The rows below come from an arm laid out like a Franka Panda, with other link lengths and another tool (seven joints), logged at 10 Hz.
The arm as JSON. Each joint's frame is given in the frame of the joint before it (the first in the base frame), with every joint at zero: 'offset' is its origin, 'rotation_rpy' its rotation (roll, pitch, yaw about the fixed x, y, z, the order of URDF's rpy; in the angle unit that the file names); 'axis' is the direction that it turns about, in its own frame. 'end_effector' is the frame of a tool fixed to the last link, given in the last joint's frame.
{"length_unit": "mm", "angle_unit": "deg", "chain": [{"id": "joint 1", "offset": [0.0, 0.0, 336.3], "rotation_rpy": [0.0, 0.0, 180.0], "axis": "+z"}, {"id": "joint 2", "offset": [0.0, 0.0, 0.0], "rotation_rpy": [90.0, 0.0, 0.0], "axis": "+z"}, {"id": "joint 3", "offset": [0.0, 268.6, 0.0], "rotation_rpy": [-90.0, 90.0, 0.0], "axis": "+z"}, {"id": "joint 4", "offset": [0.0, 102.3, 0.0], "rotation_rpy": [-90.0, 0.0, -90.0], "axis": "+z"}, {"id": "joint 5", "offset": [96.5, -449.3, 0.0], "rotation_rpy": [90.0, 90.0, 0.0], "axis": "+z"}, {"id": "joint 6", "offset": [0.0, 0.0, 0.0], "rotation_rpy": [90.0, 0.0, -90.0], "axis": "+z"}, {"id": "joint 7", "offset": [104.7, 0.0, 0.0], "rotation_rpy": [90.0, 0.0, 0.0], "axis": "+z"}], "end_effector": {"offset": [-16.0, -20.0, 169.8], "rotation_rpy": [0.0, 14.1, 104.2]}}
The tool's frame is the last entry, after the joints.
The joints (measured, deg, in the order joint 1, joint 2, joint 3, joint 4, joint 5, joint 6, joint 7), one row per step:
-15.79 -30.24 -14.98 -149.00 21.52 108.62 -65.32
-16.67 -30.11 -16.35 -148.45 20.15 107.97 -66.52
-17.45 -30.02 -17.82 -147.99 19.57 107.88 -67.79
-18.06 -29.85 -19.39 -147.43 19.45 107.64 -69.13
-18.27 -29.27 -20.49 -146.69 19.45 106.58 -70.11
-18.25 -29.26 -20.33 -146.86 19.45 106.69 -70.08
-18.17 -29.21 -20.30 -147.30 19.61 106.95 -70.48
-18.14 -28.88 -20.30 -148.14 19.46 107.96 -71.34
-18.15 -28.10 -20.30 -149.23 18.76 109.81 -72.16
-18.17 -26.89 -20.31 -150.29 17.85 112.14 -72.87
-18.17 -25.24 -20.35 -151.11 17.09 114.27 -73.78
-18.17 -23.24 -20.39 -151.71 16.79 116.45 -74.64
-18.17 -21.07 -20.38 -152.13 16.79 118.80 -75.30
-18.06 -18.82 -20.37 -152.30 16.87 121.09 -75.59
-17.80 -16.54 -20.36 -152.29 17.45 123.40 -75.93
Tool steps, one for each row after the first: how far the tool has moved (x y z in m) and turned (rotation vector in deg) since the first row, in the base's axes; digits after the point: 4 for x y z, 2 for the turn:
-0.0078 -0.0177 0.0010 -0.37 -0.16 -0.14
-0.0143 -0.0349 0.0024 -0.41 -0.99 -0.84
-0.0205 -0.0506 0.0041 -0.02 -1.95 -1.57
-0.0250 -0.0592 0.0041 0.81 -1.97 -1.56
-0.0247 -0.0577 0.0028 0.77 -1.86 -1.45
-0.0252 -0.0556 -0.0010 0.94 -1.88 -1.12
-0.0266 -0.0547 -0.0103 0.66 -1.87 -0.57
-0.0289 -0.0556 -0.0252 -0.29 -1.49 -0.11
-0.0313 -0.0580 -0.0427 -1.58 -0.90 0.21
-0.0340 -0.0604 -0.0614 -2.63 -0.11 0.75
-0.0363 -0.0629 -0.0805 -3.41 0.64 0.98
-0.0379 -0.0657 -0.0990 -4.18 1.31 0.85
-0.0386 -0.0683 -0.1160 -4.98 2.05 0.48
-0.0378 -0.0703 -0.1317 -5.64 2.48 -0.05

